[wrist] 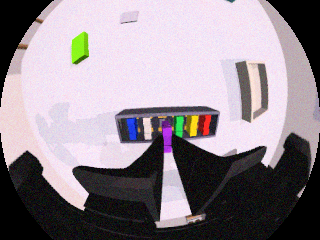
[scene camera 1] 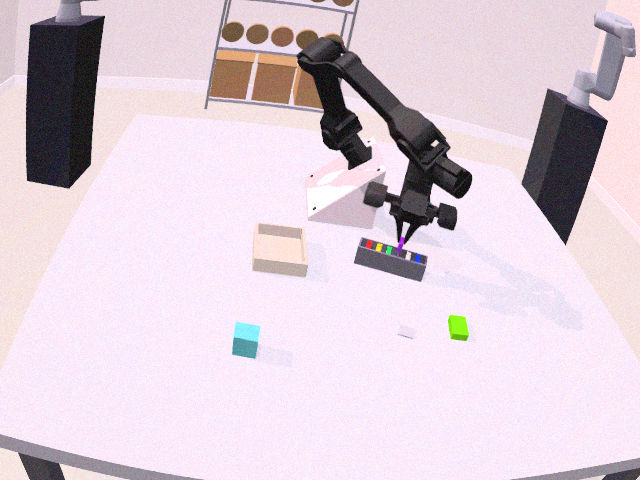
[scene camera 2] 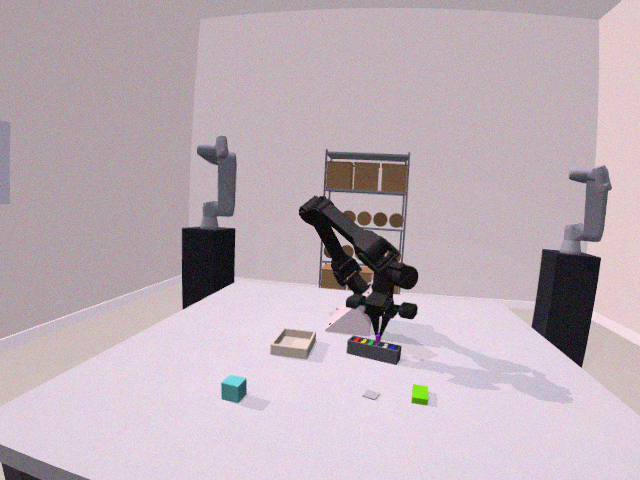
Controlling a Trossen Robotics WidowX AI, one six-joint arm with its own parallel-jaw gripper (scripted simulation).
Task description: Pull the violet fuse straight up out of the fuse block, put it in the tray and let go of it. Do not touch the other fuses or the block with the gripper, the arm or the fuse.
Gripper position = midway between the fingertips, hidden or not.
The gripper (scene camera 1: 401, 242) carries a violet fuse. Further things: a teal cube (scene camera 1: 245, 343) and a beige tray (scene camera 1: 278, 249).
The gripper is seen too in the wrist view (wrist: 166, 138) and in scene camera 2 (scene camera 2: 378, 335). The beige tray shows as well in the wrist view (wrist: 253, 77) and in scene camera 2 (scene camera 2: 291, 343).
